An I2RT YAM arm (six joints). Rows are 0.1 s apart.
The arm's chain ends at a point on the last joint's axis. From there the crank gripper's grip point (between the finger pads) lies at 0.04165 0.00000 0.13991 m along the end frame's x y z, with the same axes.
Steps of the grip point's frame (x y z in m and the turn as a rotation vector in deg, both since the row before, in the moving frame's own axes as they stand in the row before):
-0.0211, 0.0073, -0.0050, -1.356, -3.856, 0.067
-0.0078, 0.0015, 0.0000, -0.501, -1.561, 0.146
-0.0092, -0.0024, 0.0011, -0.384, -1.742, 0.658
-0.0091, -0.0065, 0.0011, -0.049, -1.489, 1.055
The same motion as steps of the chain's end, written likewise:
-0.0116, 0.0039, -0.0074, -1.356, -3.856, 0.067
-0.0040, 0.0002, -0.0011, -0.501, -1.561, 0.146
-0.0049, -0.0038, -0.0001, -0.384, -1.742, 0.658
-0.0054, -0.0074, 0.0001, -0.049, -1.489, 1.055

